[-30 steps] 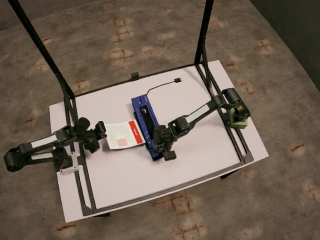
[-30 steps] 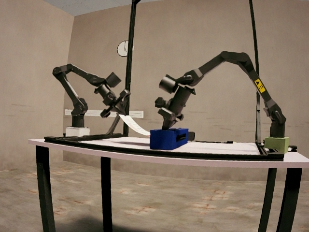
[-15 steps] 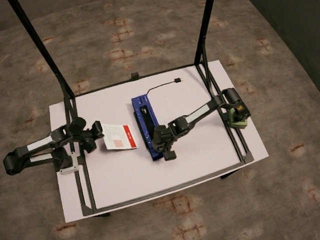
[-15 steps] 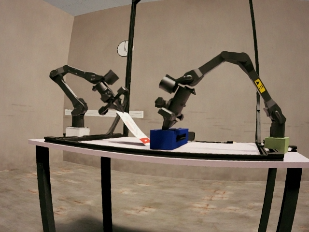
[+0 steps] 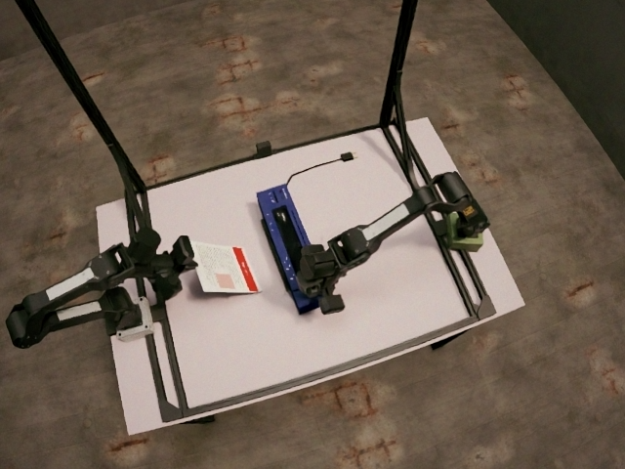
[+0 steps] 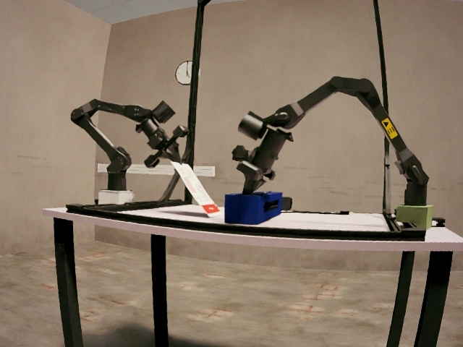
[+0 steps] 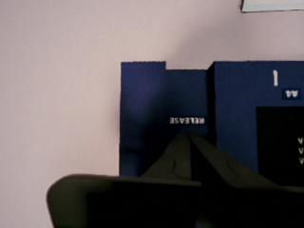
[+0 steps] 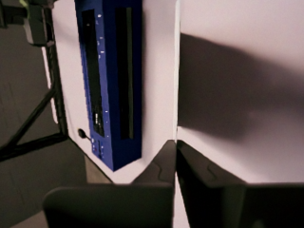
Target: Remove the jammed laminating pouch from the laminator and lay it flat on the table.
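Now: left hand 1 cm to the left of the release key and 4 cm above it. The rest, counted from my left hand: plug 43 cm behind, 25 cm to the left, 9 cm below.
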